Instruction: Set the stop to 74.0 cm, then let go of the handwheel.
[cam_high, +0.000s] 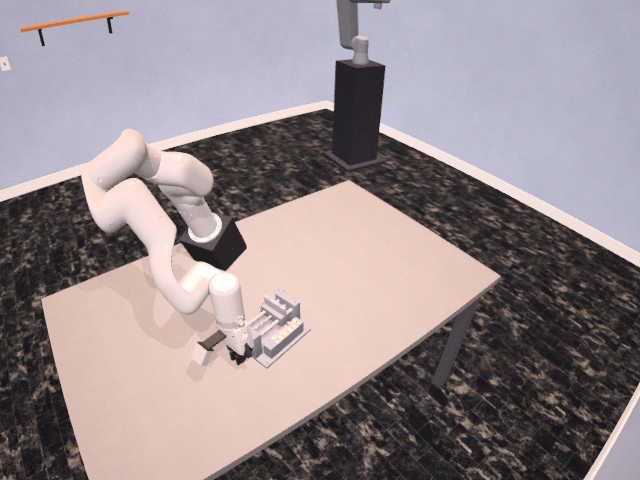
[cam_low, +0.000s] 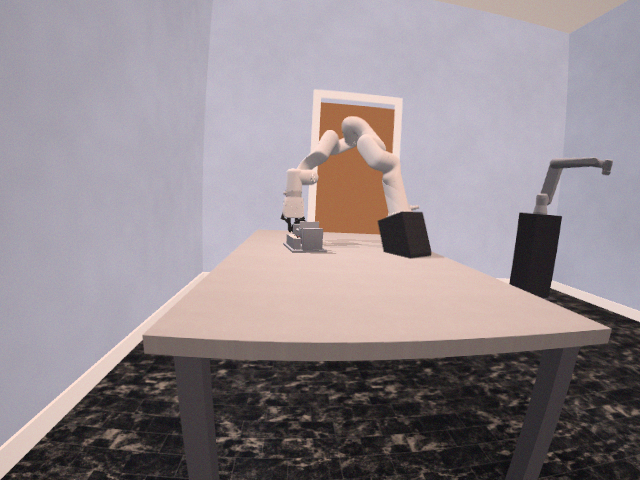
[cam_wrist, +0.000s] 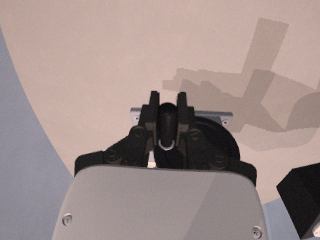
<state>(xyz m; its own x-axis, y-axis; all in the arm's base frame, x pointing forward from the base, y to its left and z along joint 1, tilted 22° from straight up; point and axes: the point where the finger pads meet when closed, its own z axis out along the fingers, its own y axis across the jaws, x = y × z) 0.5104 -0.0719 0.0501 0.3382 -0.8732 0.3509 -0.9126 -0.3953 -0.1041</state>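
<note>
My hand is 20 mm to the right of the black handwheel and 20 mm past it. Also, from my hand: handwheel knob 10 mm to the left; then sliding stop block 170 mm to the left, 80 mm behind, 20 mm above.
</note>
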